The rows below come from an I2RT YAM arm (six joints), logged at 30 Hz.
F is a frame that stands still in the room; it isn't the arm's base.
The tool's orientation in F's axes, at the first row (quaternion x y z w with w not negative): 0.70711 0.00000 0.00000 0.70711
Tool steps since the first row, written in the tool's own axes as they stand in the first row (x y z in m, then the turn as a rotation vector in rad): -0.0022 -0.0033 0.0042 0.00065 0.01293 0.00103; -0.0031 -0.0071 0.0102 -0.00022 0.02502 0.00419; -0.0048 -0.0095 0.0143 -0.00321 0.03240 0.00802; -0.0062 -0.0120 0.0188 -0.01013 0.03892 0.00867; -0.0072 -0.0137 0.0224 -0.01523 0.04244 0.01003; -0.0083 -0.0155 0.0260 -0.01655 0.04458 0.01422; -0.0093 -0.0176 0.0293 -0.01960 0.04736 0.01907; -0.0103 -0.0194 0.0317 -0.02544 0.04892 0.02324; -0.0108 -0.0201 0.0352 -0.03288 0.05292 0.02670; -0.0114 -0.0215 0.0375 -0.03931 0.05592 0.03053
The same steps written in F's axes. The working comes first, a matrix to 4 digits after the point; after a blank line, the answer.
The tool's axes in the first row as the columns of a matrix, in F's axes (used below as rounded here):
1.0000 0.0000 0.0000
0.0000 0.0000 -1.0000
0.0000 1.0000 0.0000

-0.0022 -0.0042 -0.0033 0.00065 -0.00103 0.01293; -0.0031 -0.0102 -0.0071 -0.00022 -0.00419 0.02502; -0.0048 -0.0143 -0.0095 -0.00321 -0.00802 0.03240; -0.0062 -0.0188 -0.0120 -0.01013 -0.00867 0.03892; -0.0072 -0.0224 -0.0137 -0.01523 -0.01003 0.04244; -0.0083 -0.0260 -0.0155 -0.01655 -0.01422 0.04458; -0.0093 -0.0293 -0.0176 -0.01960 -0.01907 0.04736; -0.0103 -0.0317 -0.0194 -0.02544 -0.02324 0.04892; -0.0108 -0.0352 -0.0201 -0.03288 -0.02670 0.05292; -0.0114 -0.0375 -0.0215 -0.03931 -0.03053 0.05592
